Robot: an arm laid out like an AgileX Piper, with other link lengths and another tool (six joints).
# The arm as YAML. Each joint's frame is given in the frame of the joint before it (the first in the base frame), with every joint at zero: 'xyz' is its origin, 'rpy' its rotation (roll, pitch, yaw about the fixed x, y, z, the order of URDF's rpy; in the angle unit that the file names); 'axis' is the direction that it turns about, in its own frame. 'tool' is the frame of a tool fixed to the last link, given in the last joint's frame.
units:
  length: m
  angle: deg
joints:
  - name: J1
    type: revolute
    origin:
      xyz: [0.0, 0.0, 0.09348]
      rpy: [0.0, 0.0, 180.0]
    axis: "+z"
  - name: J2
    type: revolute
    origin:
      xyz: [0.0, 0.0, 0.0]
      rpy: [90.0, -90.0, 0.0]
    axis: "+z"
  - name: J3
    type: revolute
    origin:
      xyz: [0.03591, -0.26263, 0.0]
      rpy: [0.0, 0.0, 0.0]
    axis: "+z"
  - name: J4
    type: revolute
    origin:
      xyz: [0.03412, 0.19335, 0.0]
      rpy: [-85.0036, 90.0, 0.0]
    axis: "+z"
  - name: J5
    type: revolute
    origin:
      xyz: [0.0, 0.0, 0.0]
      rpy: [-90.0, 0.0, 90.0]
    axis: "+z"
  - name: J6
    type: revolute
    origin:
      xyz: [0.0, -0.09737, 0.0]
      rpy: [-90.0, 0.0, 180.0]
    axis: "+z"
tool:
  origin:
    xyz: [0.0, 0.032, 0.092]
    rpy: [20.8, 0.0, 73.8]
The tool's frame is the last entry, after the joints.
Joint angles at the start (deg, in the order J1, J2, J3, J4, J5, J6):
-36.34, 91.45, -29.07, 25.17, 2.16, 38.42
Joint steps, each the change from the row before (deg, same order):
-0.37, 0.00, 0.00, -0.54, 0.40, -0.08
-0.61, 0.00, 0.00, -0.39, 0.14, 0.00
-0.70, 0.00, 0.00, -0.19, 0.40, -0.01
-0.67, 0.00, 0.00, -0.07, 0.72, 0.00
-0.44, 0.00, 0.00, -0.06, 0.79, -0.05
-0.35, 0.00, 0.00, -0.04, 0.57, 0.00
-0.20, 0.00, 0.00, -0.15, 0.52, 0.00
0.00, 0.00, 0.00, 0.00, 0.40, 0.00
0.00, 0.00, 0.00, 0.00, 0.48, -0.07
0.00, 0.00, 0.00, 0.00, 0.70, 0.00
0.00, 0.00, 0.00, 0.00, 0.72, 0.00
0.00, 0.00, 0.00, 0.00, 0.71, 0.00
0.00, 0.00, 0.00, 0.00, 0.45, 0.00
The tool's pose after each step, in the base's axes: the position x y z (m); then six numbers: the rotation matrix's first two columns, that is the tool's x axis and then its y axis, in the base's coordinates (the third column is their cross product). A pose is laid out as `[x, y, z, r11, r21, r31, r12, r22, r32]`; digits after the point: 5 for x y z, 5 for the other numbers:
[0.18055, -0.14838, 0.02152, -0.90855, -0.17711, -0.37837, 0.10591, 0.77845, -0.61870]
[0.17866, -0.15014, 0.02139, -0.91063, -0.17348, -0.37505, 0.10716, 0.77742, -0.61978]
[0.17621, -0.15132, 0.02094, -0.91370, -0.16482, -0.37148, 0.11026, 0.77925, -0.61694]
[0.17343, -0.15140, 0.02012, -0.91744, -0.15389, -0.36690, 0.11231, 0.78449, -0.60988]
[0.17116, -0.15056, 0.01925, -0.92061, -0.14718, -0.36169, 0.11018, 0.79070, -0.60220]
[0.16944, -0.15002, 0.01863, -0.92294, -0.14118, -0.35813, 0.10976, 0.79519, -0.59634]
[0.16815, -0.14923, 0.01810, -0.92474, -0.13947, -0.35413, 0.10604, 0.79917, -0.59167]
[0.16760, -0.14809, 0.01769, -0.92573, -0.13879, -0.35179, 0.10282, 0.80281, -0.58730]
[0.16692, -0.14676, 0.01721, -0.92687, -0.13917, -0.34864, 0.09791, 0.80698, -0.58241]
[0.16594, -0.14477, 0.01653, -0.92857, -0.13804, -0.34454, 0.09231, 0.81320, -0.57461]
[0.16493, -0.14271, 0.01586, -0.93029, -0.13694, -0.34030, 0.08659, 0.81951, -0.56649]
[0.16392, -0.14067, 0.01522, -0.93197, -0.13590, -0.33609, 0.08097, 0.82563, -0.55838]
[0.16327, -0.13938, 0.01483, -0.93302, -0.13527, -0.33342, 0.07743, 0.82945, -0.55319]

